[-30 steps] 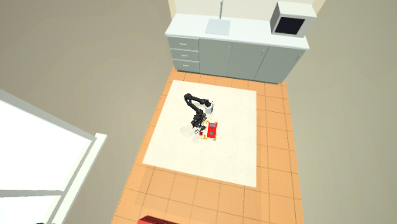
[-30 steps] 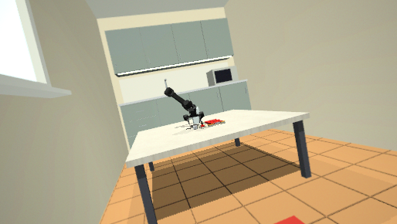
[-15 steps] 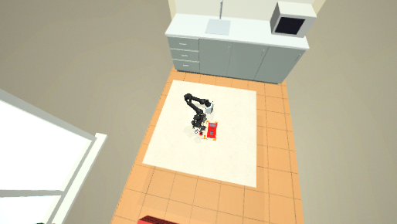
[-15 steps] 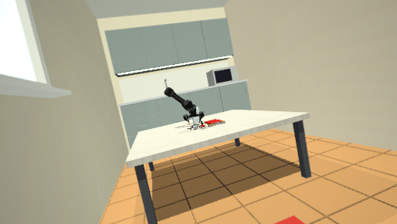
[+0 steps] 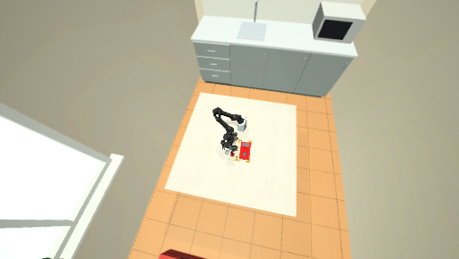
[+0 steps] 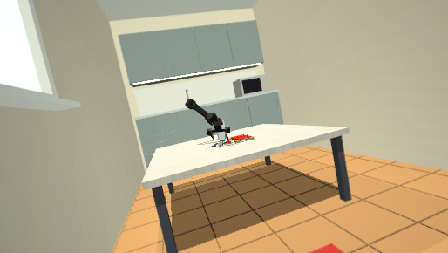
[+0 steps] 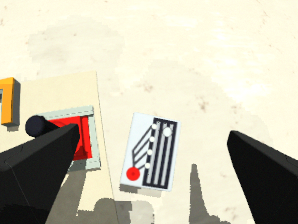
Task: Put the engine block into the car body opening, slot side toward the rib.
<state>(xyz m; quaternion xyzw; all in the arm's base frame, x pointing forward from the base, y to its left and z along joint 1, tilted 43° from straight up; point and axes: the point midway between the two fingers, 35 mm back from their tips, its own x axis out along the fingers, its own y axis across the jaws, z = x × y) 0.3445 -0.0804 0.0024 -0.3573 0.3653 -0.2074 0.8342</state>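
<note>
Now: the engine block 4 cm below my gripper tip, 1 cm to the right of it and 1 cm behind it.
</note>
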